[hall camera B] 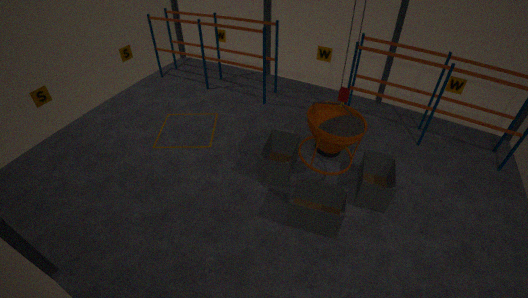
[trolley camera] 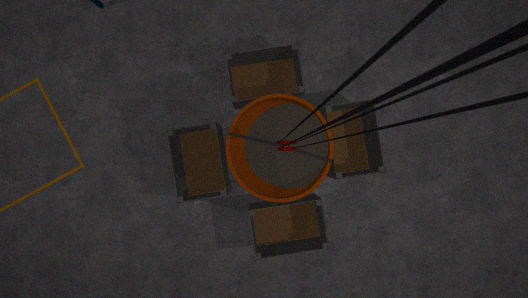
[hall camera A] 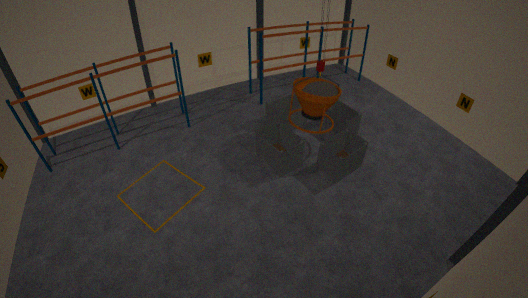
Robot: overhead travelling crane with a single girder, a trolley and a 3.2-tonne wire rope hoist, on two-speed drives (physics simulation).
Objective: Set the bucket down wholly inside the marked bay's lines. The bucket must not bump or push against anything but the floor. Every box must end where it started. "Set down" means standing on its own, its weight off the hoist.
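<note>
An orange bucket (hall camera A: 315, 106) (hall camera B: 326, 142) (trolley camera: 265, 162) with grey inside hangs upright from the hoist ropes, clear of the floor. Its foot ring looks higher than the box rims. The gripper, a hook under a red block (hall camera A: 320, 66) (hall camera B: 344, 94) (trolley camera: 286, 146), holds the bucket. Open grey boxes with brown inside stand around it: left (hall camera B: 279, 157) (trolley camera: 202, 162), right in the trolley view (trolley camera: 350, 142), top (trolley camera: 265, 80), bottom (trolley camera: 287, 225). The bucket's rim overlaps some box edges from above. The marked bay (hall camera A: 136, 213) (hall camera B: 182, 147) (trolley camera: 60, 122) is a yellow outline left of the bucket, partly out of the trolley view.
A blue and orange rack (hall camera A: 104, 110) (hall camera B: 264, 65) stands along the W wall behind the bay. Another rack (hall camera A: 261, 75) (hall camera B: 436, 104) stands along that wall behind the bucket and boxes. A blue rack end (trolley camera: 98, 3) shows at the trolley view's top edge.
</note>
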